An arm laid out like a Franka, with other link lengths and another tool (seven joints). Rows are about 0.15 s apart.
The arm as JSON. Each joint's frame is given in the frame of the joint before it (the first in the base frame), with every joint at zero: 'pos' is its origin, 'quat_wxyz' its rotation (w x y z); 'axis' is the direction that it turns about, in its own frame. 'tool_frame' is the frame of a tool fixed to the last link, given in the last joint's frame.
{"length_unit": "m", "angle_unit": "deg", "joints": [
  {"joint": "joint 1", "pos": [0.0, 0.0, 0.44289], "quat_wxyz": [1.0, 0.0, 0.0, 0.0], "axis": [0.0, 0.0, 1.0]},
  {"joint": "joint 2", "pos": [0.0, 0.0, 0.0], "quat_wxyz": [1.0, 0.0, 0.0, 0.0], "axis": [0.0, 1.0, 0.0]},
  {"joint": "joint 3", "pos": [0.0, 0.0, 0.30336], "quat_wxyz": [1.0, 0.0, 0.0, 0.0], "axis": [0.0, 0.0, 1.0]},
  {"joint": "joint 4", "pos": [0.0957, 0.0, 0.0], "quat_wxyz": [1.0, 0.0, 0.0, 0.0], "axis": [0.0, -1.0, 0.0]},
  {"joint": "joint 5", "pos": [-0.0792, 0.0, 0.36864], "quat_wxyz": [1.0, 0.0, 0.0, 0.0], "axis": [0.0, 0.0, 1.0]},
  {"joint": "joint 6", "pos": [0.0, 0.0, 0.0], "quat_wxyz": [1.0, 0.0, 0.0, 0.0], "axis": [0.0, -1.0, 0.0]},
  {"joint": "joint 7", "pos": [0.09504, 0.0, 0.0], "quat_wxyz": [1.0, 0.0, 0.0, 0.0], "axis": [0.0, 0.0, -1.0]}
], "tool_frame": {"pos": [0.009, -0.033, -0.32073], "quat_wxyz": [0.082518, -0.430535, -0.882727, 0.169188]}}
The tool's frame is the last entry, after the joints.
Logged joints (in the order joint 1, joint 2, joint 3, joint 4, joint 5, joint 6, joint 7), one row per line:
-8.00 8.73 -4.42 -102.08 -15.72 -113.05 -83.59
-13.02 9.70 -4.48 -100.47 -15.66 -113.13 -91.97
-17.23 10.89 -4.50 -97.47 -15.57 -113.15 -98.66
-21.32 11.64 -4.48 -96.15 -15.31 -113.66 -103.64
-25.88 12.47 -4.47 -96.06 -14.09 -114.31 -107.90
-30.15 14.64 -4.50 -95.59 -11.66 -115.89 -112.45
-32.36 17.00 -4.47 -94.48 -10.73 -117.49 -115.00
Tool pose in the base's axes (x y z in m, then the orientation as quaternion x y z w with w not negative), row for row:
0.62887 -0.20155 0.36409 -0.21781 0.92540 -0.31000 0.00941
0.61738 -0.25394 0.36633 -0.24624 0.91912 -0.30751 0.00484
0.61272 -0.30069 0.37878 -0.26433 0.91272 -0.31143 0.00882
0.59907 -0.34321 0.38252 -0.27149 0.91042 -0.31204 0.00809
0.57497 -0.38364 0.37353 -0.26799 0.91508 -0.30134 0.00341
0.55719 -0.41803 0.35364 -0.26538 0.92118 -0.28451 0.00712
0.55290 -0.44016 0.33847 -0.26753 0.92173 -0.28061 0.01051
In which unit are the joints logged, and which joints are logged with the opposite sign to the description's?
The joints are logged in degrees. Opposite sign: joint 6.
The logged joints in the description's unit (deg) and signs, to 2 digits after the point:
-8.00 8.73 -4.42 -102.08 -15.72 113.05 -83.59
-13.02 9.70 -4.48 -100.47 -15.66 113.13 -91.97
-17.23 10.89 -4.50 -97.47 -15.57 113.15 -98.66
-21.32 11.64 -4.48 -96.15 -15.31 113.66 -103.64
-25.88 12.47 -4.47 -96.06 -14.09 114.31 -107.90
-30.15 14.64 -4.50 -95.59 -11.66 115.89 -112.45
-32.36 17.00 -4.47 -94.48 -10.73 117.49 -115.00

